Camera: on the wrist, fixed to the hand. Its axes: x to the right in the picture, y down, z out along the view.
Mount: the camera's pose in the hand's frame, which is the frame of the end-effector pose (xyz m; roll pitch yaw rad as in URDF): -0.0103 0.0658 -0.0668 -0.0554 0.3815 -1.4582
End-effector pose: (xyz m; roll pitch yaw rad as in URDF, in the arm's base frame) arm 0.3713 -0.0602 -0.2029 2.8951 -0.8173 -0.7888
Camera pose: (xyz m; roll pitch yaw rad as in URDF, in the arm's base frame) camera 0.2911 -0.0469 -0.1551 2.2316 -0.1699 0.8103
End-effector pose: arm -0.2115 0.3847 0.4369 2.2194 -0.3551 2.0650
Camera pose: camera -0.2035 0.3414 0.5203 2.5870 0.4578 -2.9591
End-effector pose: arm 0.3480 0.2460 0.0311 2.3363 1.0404 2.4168
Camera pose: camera 0.2897 0.2942 0.0874 -2.1726 0.3003 -1.9780
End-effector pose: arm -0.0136 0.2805 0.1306 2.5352 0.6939 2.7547
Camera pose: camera -0.0550 0.3146 0.2082 -2.5494 0.2378 -1.8956
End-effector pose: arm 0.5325 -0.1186 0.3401 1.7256 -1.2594 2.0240
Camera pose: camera 0.5151 -0.2103 0.3534 1.6332 0.1630 2.5672
